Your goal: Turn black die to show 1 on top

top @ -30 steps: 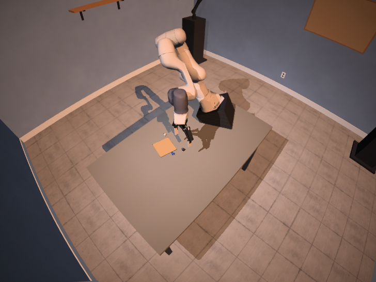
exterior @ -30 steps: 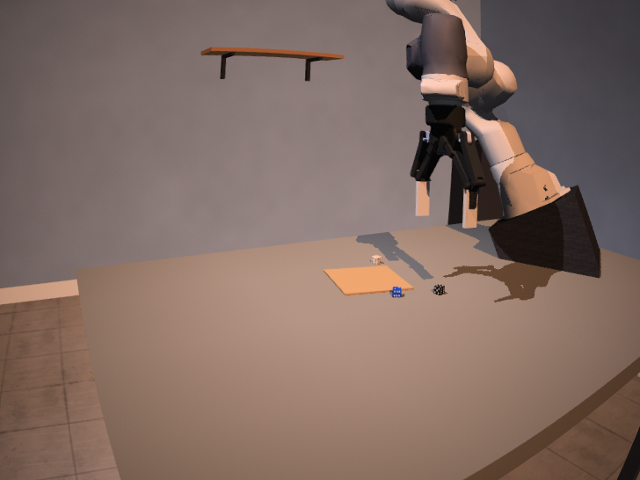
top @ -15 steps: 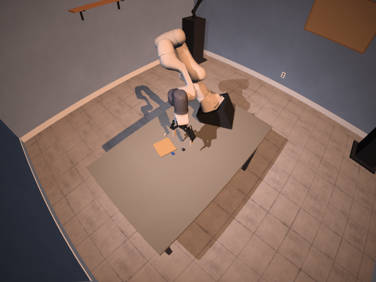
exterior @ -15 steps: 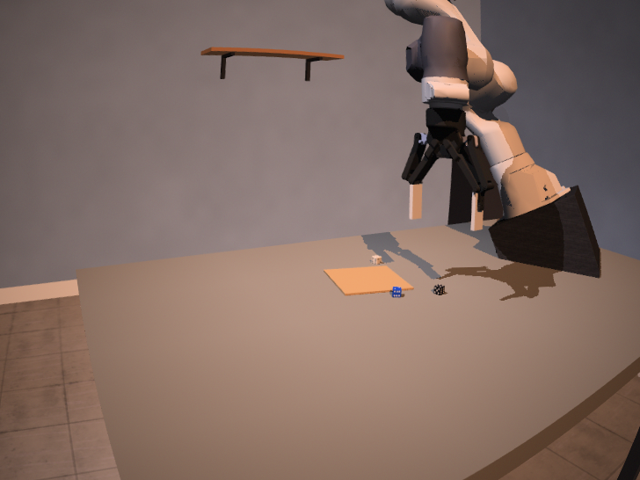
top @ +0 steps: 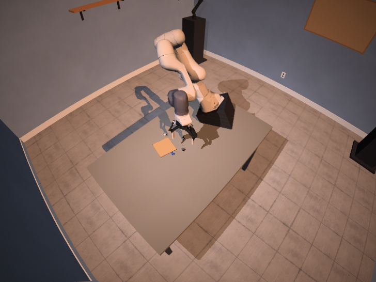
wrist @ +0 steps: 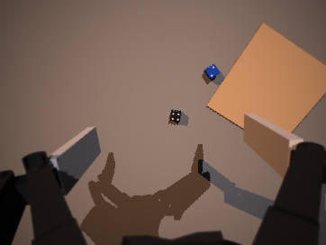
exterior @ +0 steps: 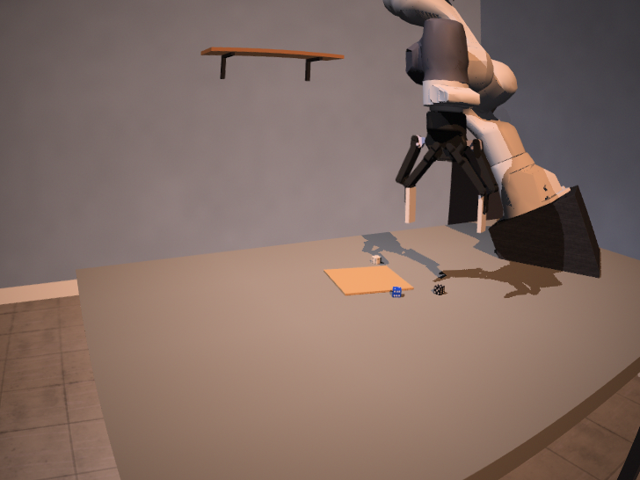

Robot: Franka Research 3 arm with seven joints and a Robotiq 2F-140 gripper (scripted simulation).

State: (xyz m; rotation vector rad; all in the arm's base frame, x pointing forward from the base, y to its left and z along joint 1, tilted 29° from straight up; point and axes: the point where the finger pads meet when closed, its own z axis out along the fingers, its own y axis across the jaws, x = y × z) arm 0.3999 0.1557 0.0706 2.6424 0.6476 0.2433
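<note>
My hand is 1 cm past the black die, 1 cm to the left of it and 14 cm above it. From my hand the other things lie so: orange mat: 8 cm ahead, 13 cm to the right, 14 cm below; blue die: 7 cm ahead, 3 cm to the right, 14 cm below; white die: 1 cm behind, 22 cm to the right, 14 cm below.
</note>
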